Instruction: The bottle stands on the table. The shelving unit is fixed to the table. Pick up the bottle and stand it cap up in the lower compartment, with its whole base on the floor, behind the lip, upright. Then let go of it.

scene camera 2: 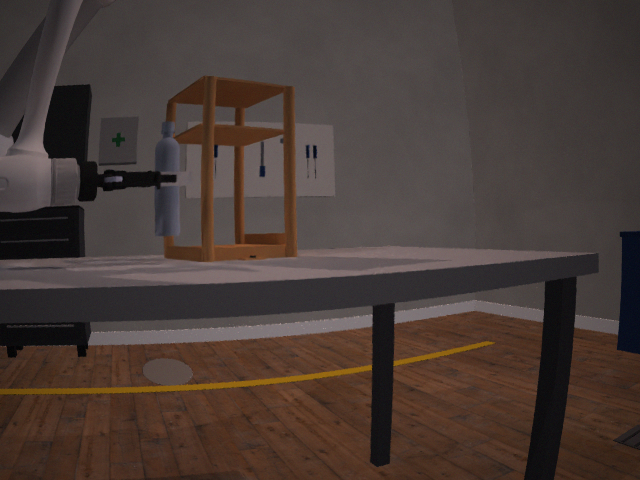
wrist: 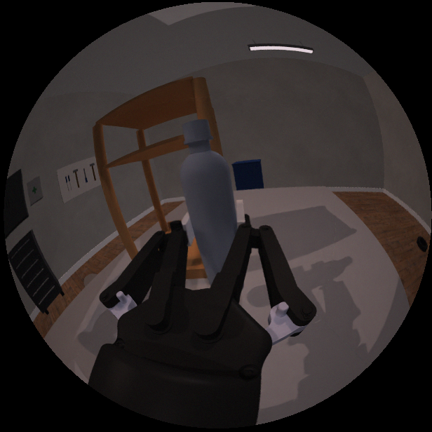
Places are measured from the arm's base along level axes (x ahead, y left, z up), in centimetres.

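Pixels of known places: gripper, fingertip midpoint: [scene camera 2: 186,179].
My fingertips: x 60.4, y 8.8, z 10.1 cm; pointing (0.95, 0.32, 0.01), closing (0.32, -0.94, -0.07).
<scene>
For each thing: its middle in the pictures, then the offset to it from my fingertips. "spot": a spot on its surface instead. Level surfaces: height alone.
- blue-grey bottle at the middle of its body: [scene camera 2: 166,178] dx -4.0, dy -1.3, dz +0.2 cm
- table at its surface level: dz -16.2 cm
- orange wooden shelving unit at the middle of its body: [scene camera 2: 225,171] dx +9.4, dy +15.5, dz +3.1 cm
- lip at a spot on its surface: [scene camera 2: 242,252] spot: dx +11.8, dy +5.0, dz -14.8 cm
- unit's middle shelf at a spot on its surface: [scene camera 2: 237,135] spot: dx +12.0, dy +13.5, dz +11.2 cm
A blue-grey bottle [scene camera 2: 166,206] [wrist: 207,190] is upright, cap up, and held above the table [scene camera 2: 336,263] [wrist: 300,200]. My gripper [scene camera 2: 169,178] [wrist: 217,210] is shut on the bottle around its middle. The orange wooden shelving unit [scene camera 2: 208,170] [wrist: 116,210] stands on the table. In the scene view the bottle is at the unit's left side, its base a little higher than the lip [scene camera 2: 242,252]. In the wrist view the bottle hides the unit's right posts in part and much of the lower compartment.
The unit's middle shelf [scene camera 2: 237,135] [wrist: 150,151] is at about the height of the bottle's neck, and its top board [scene camera 2: 242,91] [wrist: 155,107] is above the cap. A blue cabinet [scene camera 2: 630,289] [wrist: 248,175] stands beyond the table. Dark drawers [scene camera 2: 41,232] [wrist: 35,270] stand near the wall.
</scene>
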